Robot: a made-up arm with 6 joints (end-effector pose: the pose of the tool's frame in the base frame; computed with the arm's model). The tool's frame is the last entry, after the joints.
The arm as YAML. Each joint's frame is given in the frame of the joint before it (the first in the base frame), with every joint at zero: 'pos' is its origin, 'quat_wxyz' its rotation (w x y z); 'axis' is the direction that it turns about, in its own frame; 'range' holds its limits. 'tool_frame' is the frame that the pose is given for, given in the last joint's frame.
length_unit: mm
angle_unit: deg
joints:
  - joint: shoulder
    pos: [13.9, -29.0, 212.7]
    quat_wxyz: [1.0, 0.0, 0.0, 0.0]
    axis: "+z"
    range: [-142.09, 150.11]
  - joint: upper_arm
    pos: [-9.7, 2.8, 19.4]
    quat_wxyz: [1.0, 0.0, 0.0, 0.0]
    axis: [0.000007, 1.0, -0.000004]
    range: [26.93, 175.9]
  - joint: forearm
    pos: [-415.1, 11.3, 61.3]
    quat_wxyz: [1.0, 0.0, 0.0, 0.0]
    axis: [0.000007, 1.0, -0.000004]
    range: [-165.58, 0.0]
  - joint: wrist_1
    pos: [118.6, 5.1, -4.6]
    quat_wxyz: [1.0, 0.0, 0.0, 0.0]
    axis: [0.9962, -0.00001, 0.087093]
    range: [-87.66, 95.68]
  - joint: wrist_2
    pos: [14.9, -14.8, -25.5]
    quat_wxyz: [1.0, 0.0, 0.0, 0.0]
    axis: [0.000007, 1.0, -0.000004]
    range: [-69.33, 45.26]
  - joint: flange
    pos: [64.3, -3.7, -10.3]
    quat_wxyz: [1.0, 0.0, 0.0, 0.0]
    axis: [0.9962, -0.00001, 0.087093]
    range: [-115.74, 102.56]
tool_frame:
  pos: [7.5, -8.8, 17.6]
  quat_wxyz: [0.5, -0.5, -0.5, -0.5]
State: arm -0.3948 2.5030 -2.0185 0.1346 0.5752 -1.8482
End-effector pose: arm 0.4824 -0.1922 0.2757 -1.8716 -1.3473 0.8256
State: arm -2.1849 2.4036 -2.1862 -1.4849 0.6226 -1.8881
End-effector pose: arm -0.3321 -0.4162 0.4207 -1.2124 0.7550 1.5936
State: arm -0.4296 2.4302 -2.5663 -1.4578 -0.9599 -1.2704
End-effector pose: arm 0.5033 -0.1988 0.4889 1.0607 1.4176 -0.4854
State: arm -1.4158 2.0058 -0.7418 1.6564 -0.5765 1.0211
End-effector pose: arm 0.0740 -0.2715 0.3791 -0.6750 -0.9003 2.0357
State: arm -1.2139 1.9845 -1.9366 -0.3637 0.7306 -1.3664
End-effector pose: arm 0.1418 -0.4062 0.5085 -2.5017 -0.0674 0.3769
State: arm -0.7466 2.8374 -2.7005 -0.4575 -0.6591 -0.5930
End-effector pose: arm 0.4564 -0.4203 0.2989 2.3322 1.5597 0.9535
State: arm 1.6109 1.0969 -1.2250 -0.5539 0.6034 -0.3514
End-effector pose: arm 0.0446 0.0274 0.6124 -0.5680 -2.3886 0.2902
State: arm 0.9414 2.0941 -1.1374 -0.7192 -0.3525 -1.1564
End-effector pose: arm 0.2212 0.2768 0.4013 0.5975 2.9090 -0.9045
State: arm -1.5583 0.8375 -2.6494 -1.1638 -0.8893 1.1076
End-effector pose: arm 0.0317 0.2997 0.7511 1.3111 1.7844 0.1355
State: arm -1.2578 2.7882 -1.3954 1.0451 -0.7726 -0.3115
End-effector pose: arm 0.1324 -0.4406 0.1391 -1.7369 1.2620 -2.0946
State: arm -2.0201 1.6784 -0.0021 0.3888 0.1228 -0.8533
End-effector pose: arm 0.0150 -0.0758 0.4370 -1.0105 1.2046 -1.1044
